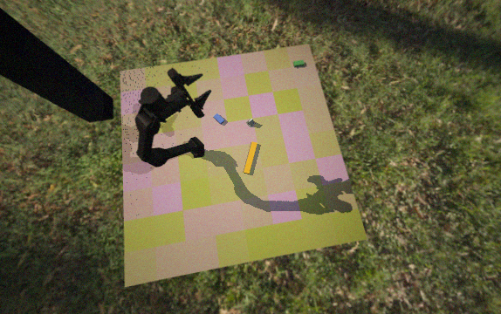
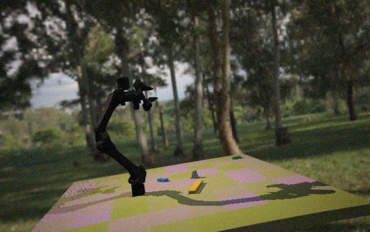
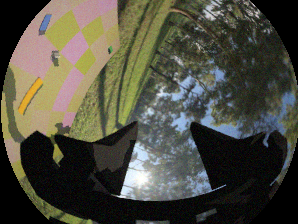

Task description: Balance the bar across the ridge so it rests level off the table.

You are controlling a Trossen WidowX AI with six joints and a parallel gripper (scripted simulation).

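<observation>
My gripper tip is now 53 cm above the yellow bar, 18 cm to the left of it and 13 cm short of it. Also, from my gripper tip: small blue block: 53 cm below, 11 cm to the left, 2 cm behind; then small green block: 57 cm ahead, 53 cm below, 41 cm to the left.
</observation>
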